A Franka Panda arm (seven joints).
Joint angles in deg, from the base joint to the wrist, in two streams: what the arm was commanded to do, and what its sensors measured. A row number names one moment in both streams.
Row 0, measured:
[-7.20 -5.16 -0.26 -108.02 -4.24 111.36 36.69]
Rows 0 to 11, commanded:
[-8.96 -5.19 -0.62 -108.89 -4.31 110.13 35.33]
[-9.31 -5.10 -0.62 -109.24 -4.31 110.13 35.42]
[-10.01 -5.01 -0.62 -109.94 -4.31 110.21 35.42]
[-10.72 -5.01 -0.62 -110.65 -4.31 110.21 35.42]
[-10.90 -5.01 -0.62 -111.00 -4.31 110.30 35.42]
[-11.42 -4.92 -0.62 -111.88 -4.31 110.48 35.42]
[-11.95 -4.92 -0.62 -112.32 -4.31 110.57 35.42]
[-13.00 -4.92 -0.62 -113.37 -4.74 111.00 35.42]
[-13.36 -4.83 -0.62 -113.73 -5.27 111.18 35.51]
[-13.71 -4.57 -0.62 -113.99 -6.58 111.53 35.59]
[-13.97 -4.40 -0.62 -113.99 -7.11 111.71 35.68]
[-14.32 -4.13 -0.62 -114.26 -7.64 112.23 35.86]
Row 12, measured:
[-12.87 -4.13 -0.95 -113.06 -5.48 111.21 36.69]
